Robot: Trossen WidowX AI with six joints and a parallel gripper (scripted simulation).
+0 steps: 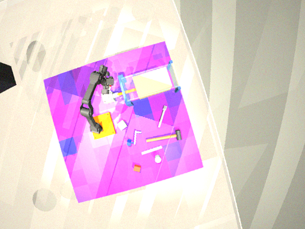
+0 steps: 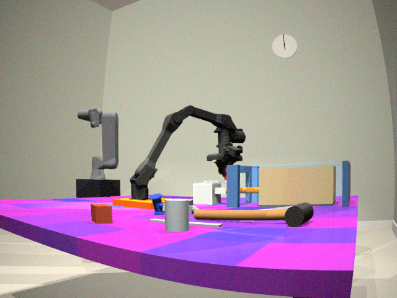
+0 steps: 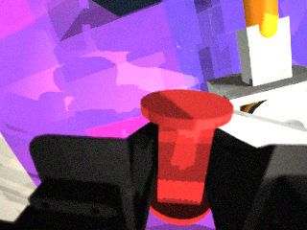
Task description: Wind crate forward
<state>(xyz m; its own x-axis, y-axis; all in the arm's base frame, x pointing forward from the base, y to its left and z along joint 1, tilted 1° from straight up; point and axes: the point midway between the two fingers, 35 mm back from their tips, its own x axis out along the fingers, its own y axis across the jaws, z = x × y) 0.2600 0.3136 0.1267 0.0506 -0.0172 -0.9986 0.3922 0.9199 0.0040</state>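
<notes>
Now: gripper tip 30 mm to the left of the red-knobbed winch handle, 20 mm past it and 10 mm above it. Also, from my gripper tip: hand winch (90 mm to the right, 80 mm below, 70 mm behind); then red knob (20 mm above); then blue frame (100 mm to the right, 100 mm ahead, 10 mm below).
</notes>
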